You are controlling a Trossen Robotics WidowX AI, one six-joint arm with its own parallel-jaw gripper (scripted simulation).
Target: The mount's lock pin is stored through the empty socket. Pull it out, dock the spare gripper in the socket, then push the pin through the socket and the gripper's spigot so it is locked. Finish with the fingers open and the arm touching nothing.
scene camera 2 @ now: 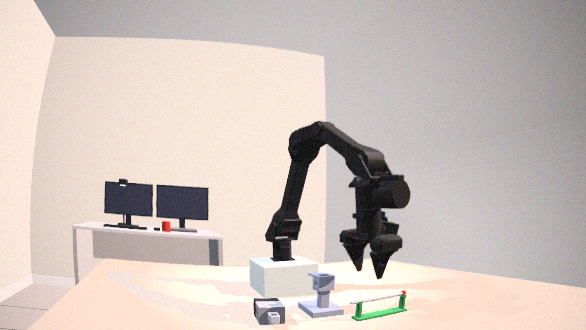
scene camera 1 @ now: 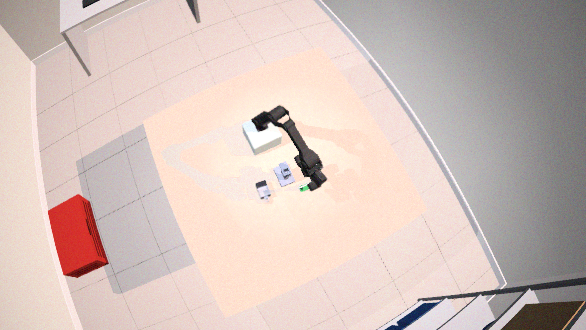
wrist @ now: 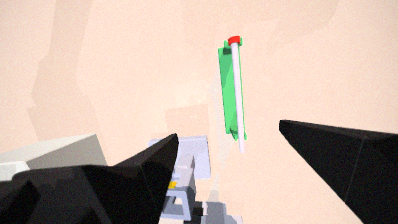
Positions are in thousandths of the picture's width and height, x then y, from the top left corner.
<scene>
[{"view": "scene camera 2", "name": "gripper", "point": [629, 835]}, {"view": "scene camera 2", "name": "socket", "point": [552, 856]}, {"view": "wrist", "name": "gripper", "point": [572, 587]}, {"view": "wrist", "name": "lock pin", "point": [589, 185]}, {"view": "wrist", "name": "green rack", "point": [567, 243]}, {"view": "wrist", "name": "socket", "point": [486, 721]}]
</scene>
